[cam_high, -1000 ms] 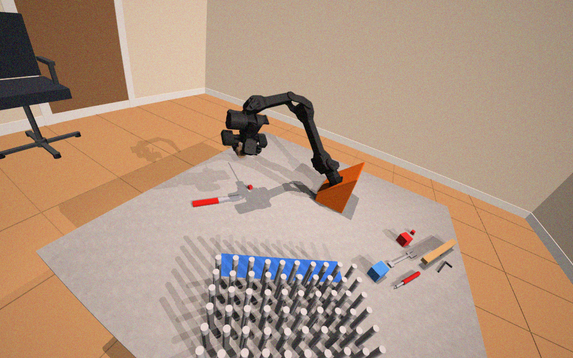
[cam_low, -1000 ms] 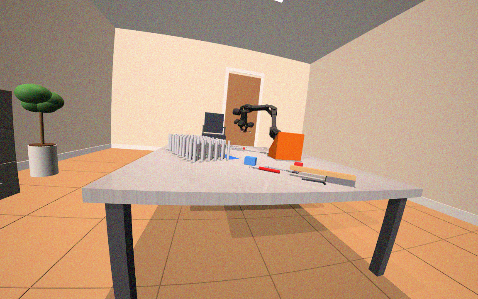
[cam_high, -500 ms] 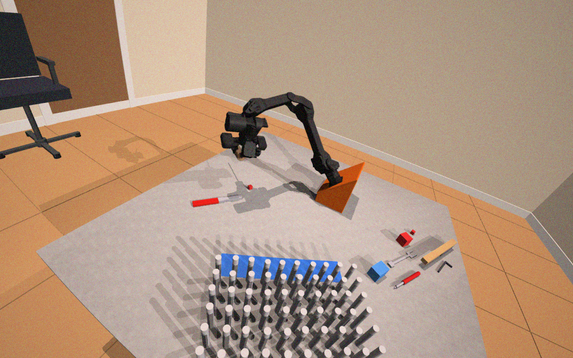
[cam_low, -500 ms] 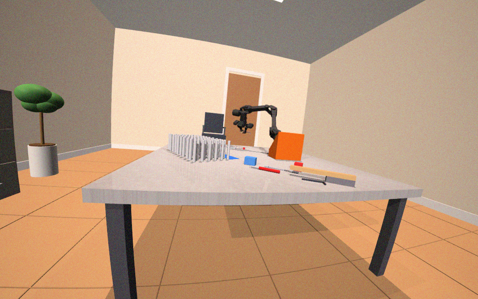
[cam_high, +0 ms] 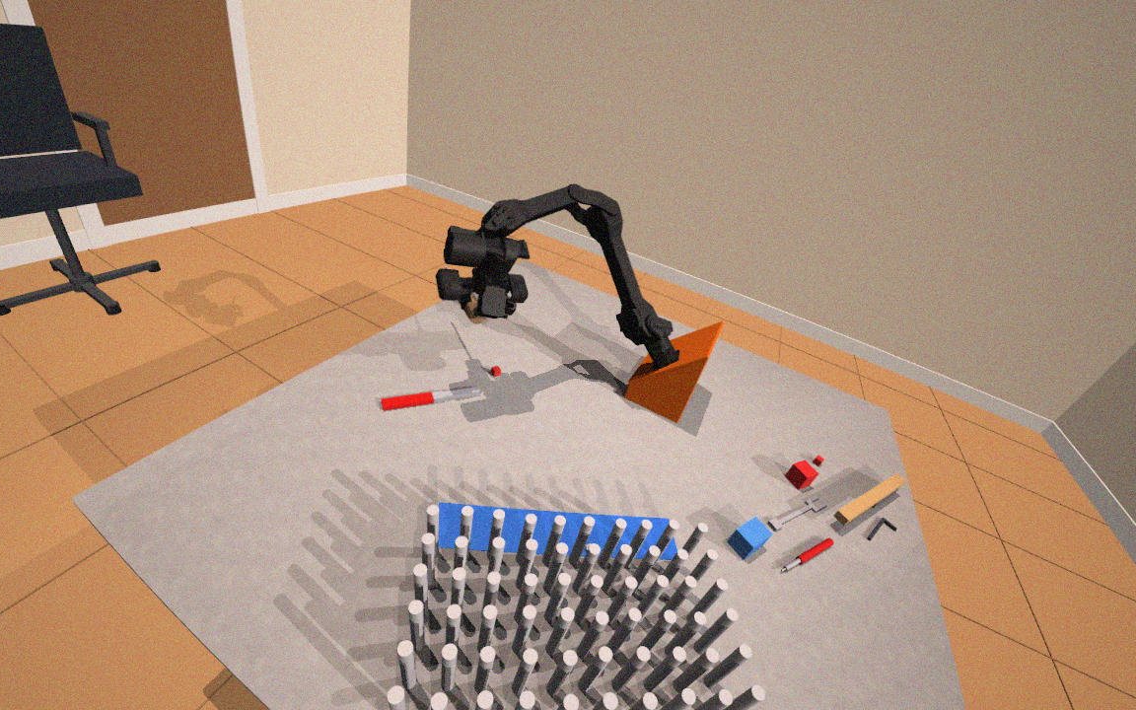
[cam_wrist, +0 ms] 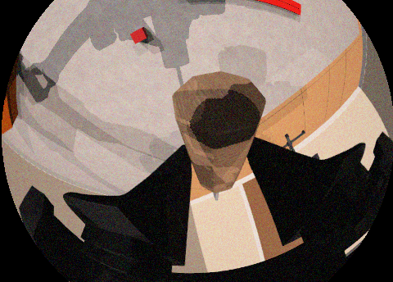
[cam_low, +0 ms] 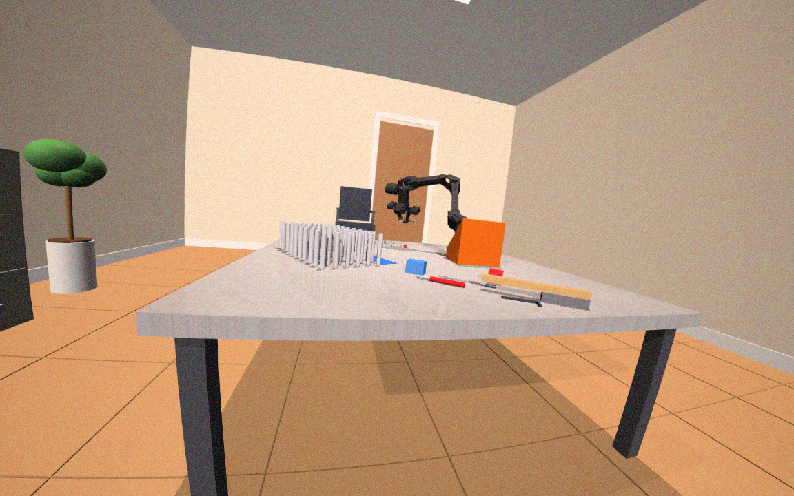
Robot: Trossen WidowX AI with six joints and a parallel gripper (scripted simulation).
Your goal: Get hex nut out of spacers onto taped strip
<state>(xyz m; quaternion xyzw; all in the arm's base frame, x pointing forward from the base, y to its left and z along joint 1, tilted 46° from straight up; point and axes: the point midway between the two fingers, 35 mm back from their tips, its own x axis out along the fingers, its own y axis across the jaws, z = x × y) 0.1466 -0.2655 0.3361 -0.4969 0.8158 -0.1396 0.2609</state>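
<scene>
Now: gripper tip 7 cm past the hook tool and 8 cm to the left of it. Round my gripper tip: blue cube (20 cm ahead, 67 cm to the left, 13 cm below); small wrench (8 cm ahead, 78 cm to the left, 14 cm below); blue taped strip (32 cm ahead, 36 cm to the left, 15 cm below).
</scene>
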